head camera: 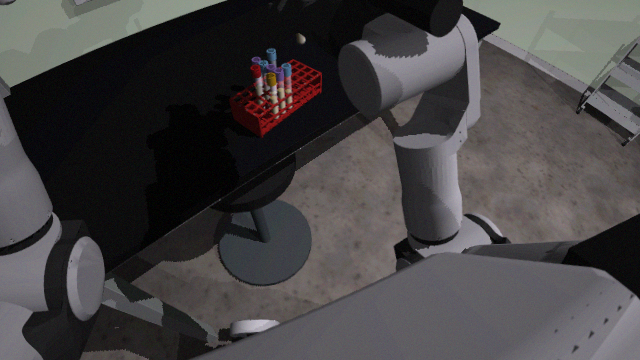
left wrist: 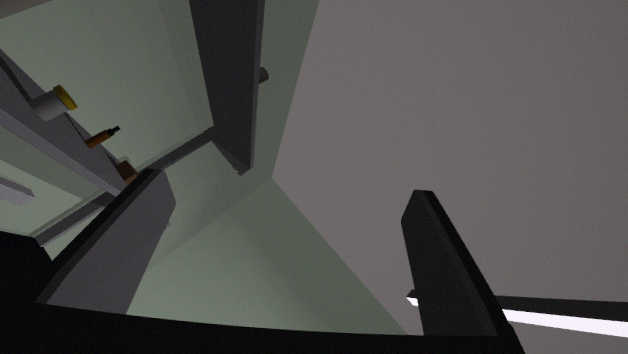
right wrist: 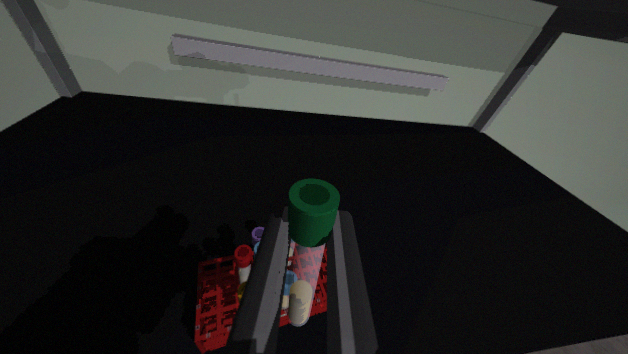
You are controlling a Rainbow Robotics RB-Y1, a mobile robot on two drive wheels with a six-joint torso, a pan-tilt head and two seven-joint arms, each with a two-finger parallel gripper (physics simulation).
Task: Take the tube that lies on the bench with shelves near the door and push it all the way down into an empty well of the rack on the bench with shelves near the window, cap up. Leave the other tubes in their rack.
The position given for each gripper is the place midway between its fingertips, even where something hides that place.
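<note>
Head camera: red tube rack [head camera: 306,82]. Left gripper [left wrist: 289,196]; the red tube rack is out of frame in the left wrist view. Right gripper [right wrist: 310,222].
</note>
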